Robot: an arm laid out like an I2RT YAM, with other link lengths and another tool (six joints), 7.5 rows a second.
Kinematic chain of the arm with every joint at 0, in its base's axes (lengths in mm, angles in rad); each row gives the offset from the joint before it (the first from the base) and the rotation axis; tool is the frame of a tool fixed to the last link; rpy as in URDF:
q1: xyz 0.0 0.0 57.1 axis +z
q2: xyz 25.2 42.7 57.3 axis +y
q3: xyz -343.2 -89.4 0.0 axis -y
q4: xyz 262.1 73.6 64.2 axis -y
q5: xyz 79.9 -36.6 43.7 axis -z
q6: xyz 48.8 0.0 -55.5 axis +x
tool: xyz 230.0 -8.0 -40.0 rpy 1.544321 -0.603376 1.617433
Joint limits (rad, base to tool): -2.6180..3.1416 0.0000..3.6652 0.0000..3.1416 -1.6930..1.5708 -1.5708..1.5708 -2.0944..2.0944
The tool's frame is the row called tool.
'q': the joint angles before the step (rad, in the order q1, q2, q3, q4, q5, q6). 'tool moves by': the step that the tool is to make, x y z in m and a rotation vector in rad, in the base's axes. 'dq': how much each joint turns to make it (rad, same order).
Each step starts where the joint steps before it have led.
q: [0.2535, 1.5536, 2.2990, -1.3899, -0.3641, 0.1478]
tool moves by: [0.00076, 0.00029, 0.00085, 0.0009, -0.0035, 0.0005]
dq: [0.0000, -0.0001, -0.0002, 0.0036, -0.0004, -0.0003]
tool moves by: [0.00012, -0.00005, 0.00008, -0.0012, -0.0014, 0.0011]
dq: [0.0000, 0.0000, 0.0001, 0.0003, 0.0000, -0.0020]
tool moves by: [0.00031, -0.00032, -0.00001, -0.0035, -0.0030, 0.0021]
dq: [0.0000, 0.0001, 0.0001, 0.0003, 0.0008, -0.0049]
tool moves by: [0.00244, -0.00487, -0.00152, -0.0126, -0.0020, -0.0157]
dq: [0.0000, -0.0001, -0.0001, -0.0015, 0.0202, -0.0008]
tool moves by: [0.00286, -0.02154, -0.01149, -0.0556, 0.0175, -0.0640]
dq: [0.0000, 0.0000, 0.0000, -0.0309, 0.0809, 0.0000]
